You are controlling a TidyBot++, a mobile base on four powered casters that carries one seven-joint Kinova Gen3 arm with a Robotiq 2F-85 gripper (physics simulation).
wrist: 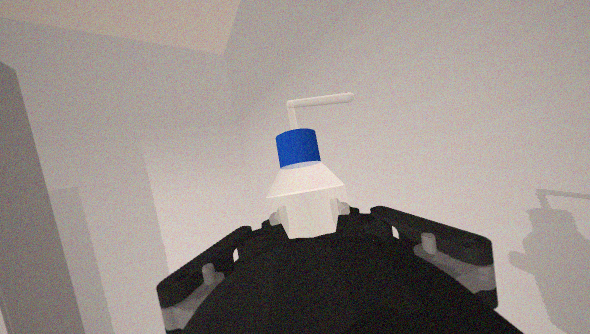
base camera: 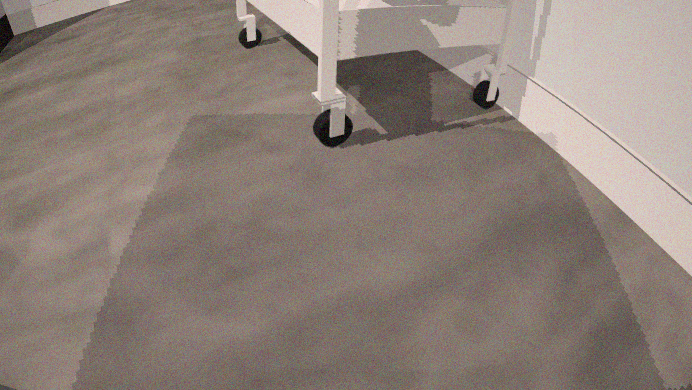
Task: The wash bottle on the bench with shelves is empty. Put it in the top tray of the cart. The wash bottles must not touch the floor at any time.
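Places are measured from the arm's base along level axes (x right, y ahead, z up), in millimetres.
Where they show: gripper, fingertip midpoint: (wrist: 309, 212).
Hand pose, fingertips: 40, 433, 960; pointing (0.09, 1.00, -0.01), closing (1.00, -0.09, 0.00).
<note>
After its pixels a point has its place, as x, y, z.
A white wash bottle with a blue cap and a bent white spout (wrist: 309, 186) @(37, 372, 997) is in the middle of the wrist view. My gripper (wrist: 309, 212) @(40, 433, 960) is shut on it, one finger on each side of its body. The bottle's lower part is hidden behind the gripper. It leans slightly in the view. The white cart (base camera: 327, 50) @(-15, 562, -245) stands at the top of the base camera view, with its legs, black casters and lower part showing. The cart's top tray does not show in either view. The bench with shelves cannot be made out.
A wall with a pale baseboard (base camera: 605, 165) @(412, 523, -354) runs along the right of the base camera view, close to the cart's right caster. The grey-brown floor (base camera: 350, 240) @(20, 407, -397) lies in front of the cart. In the wrist view, a wall (wrist: 450, 125) @(378, 612, 1025) carries the bottle's shadow at the right.
</note>
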